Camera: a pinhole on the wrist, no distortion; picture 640 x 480 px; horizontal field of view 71.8 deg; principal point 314.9 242.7 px. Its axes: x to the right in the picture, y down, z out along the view. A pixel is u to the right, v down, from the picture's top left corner.
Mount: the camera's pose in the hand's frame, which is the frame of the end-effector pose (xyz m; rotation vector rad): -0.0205 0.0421 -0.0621 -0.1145 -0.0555 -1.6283
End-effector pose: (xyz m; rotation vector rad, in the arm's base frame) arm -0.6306 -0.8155 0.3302 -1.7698 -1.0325 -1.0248
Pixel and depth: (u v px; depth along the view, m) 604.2 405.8 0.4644
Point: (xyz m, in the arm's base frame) -0.6822 -0.3174 0.3834
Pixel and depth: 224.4 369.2 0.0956
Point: -0.5557 -0.8079 0.3139
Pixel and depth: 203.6 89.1 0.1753
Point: -0.5297 -0.7676 0.2024
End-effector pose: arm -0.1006 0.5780 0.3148 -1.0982 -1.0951 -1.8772
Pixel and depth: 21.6 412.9 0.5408
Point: 0.3242 0.7538 0.7857
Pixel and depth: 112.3 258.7 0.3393
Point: 0.1748 0.7151 0.4750
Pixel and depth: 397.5 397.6 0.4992
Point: -0.0354 0.9528 0.5900
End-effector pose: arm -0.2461 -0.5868 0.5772 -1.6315 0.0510 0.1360
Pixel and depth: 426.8 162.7 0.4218
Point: -0.3507 -0.2203 0.5796
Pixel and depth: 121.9 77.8 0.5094
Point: -0.4839 -0.1923 0.2473
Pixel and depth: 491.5 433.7 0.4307
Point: -0.0856 -0.1952 0.6276
